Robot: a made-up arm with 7 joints. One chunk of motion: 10 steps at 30 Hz.
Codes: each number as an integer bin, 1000 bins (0 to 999) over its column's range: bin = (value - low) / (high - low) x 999, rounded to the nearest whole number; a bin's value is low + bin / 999 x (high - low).
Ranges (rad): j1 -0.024..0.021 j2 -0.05..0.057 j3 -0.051..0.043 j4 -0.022..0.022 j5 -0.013..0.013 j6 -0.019..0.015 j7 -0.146..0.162
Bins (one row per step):
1: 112 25 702 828 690 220 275
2: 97 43 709 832 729 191 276
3: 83 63 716 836 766 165 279
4: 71 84 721 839 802 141 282
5: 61 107 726 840 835 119 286
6: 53 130 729 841 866 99 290
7: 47 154 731 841 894 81 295
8: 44 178 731 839 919 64 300
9: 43 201 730 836 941 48 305
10: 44 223 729 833 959 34 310
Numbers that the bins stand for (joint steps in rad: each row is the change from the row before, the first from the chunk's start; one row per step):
1: -0.01895 -0.04732 0.01505 0.01447 0.00496 -0.01151 -0.06122
2: -0.01963 -0.04539 0.01571 0.01464 0.00597 -0.01250 -0.06091
3: -0.02026 -0.04325 0.01637 0.01482 0.00694 -0.01338 -0.05998
4: -0.02080 -0.04100 0.01684 0.01495 0.00787 -0.01420 -0.05906
5: -0.02125 -0.03854 0.01731 0.01500 0.00873 -0.01495 -0.05782
6: -0.02161 -0.03608 0.01759 0.01504 0.00954 -0.01563 -0.05659
7: -0.02188 -0.03351 0.01778 0.01504 0.01027 -0.01624 -0.05505
8: -0.02202 -0.03093 0.01778 0.01495 0.01092 -0.01682 -0.05351
9: -0.02206 -0.02847 0.01769 0.01482 0.01149 -0.01737 -0.05197
10: -0.02202 -0.02612 0.01759 0.01469 0.01196 -0.01784 -0.05042

